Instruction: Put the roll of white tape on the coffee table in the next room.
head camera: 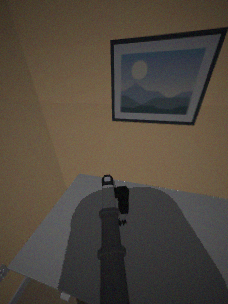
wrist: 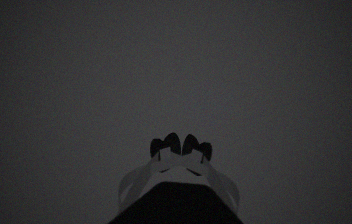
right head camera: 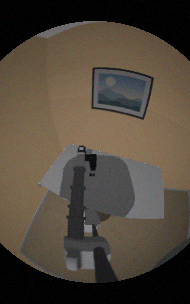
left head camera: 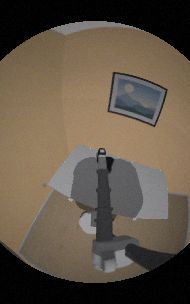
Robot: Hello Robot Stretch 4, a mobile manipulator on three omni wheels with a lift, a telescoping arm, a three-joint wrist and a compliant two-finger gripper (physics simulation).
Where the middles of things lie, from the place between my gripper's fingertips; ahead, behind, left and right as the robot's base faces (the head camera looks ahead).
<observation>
My hand is 81 cm below the framed mountain picture (right head camera: 124,91), 36 cm short of it and 25 cm to the left of it.
</observation>
